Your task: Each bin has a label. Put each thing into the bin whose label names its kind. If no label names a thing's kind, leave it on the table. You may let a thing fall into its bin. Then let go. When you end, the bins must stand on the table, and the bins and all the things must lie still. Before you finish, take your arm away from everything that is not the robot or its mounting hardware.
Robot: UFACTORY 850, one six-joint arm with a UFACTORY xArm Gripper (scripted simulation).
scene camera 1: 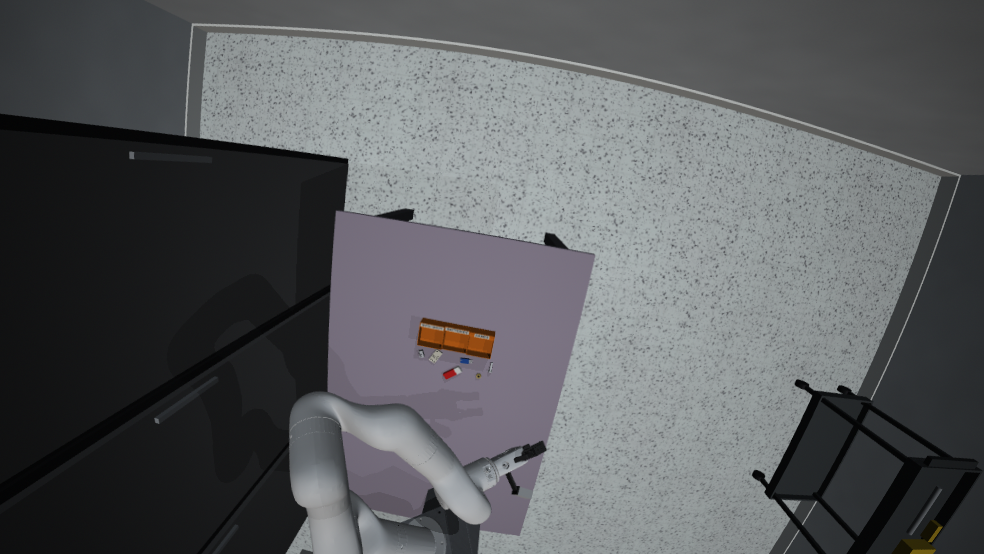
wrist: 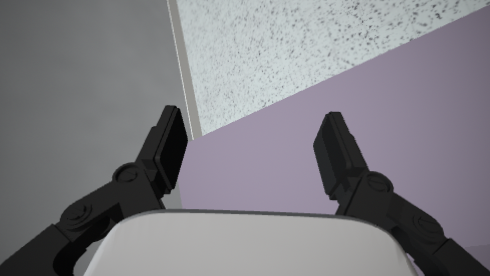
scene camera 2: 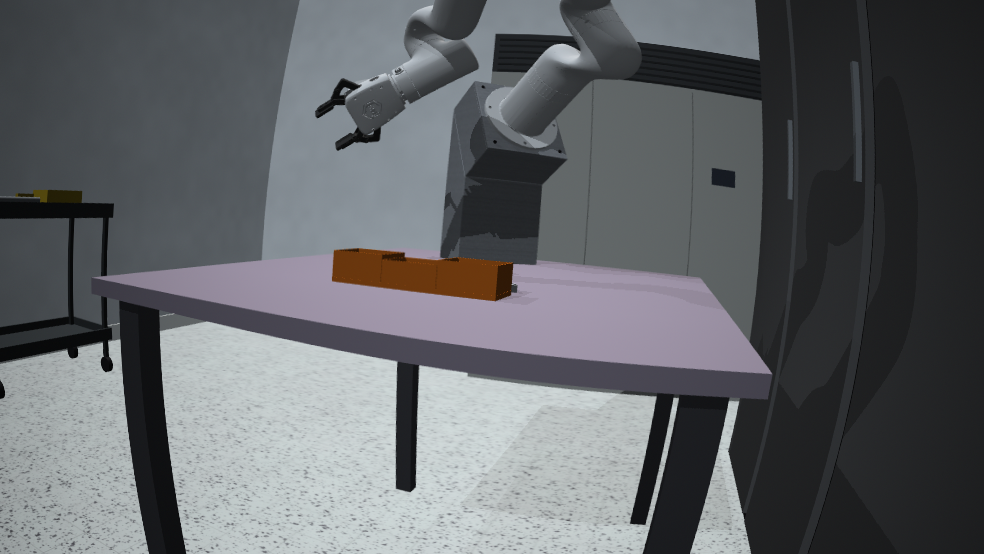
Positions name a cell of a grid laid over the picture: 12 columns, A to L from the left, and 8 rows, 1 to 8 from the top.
Scene:
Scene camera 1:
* my gripper: G7
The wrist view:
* my gripper: G4
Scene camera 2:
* my gripper: D2

